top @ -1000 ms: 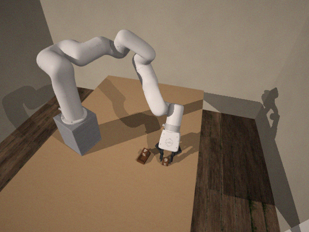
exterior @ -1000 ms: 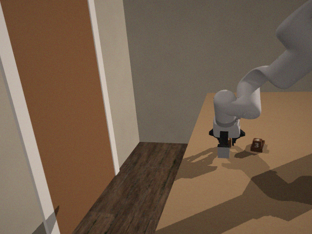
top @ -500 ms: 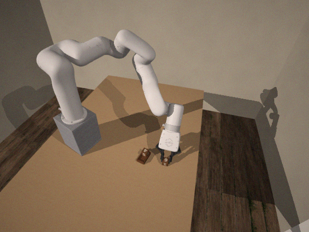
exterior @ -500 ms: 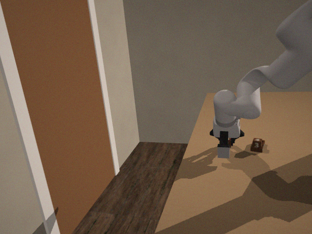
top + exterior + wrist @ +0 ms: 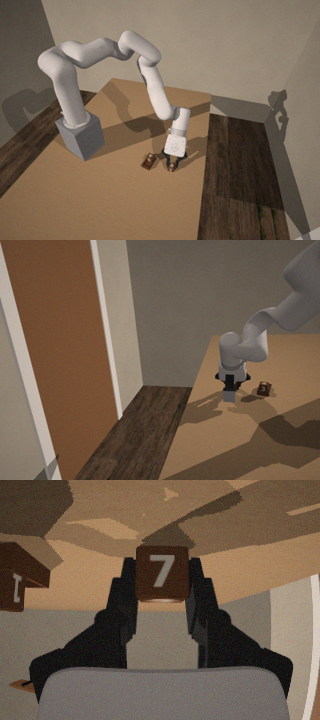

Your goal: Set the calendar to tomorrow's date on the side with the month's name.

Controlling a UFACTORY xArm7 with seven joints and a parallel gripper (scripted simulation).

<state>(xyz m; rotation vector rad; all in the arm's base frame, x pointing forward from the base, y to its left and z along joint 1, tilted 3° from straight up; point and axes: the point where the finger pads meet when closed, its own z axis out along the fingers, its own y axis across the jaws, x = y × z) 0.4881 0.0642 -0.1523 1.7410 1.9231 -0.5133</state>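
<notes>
The brown calendar tray lies 120 mm behind my hand, 20 mm to the right of it and 20 mm below it. Round my hand: digit cube (10 mm to the right, 10 mm below).
</notes>
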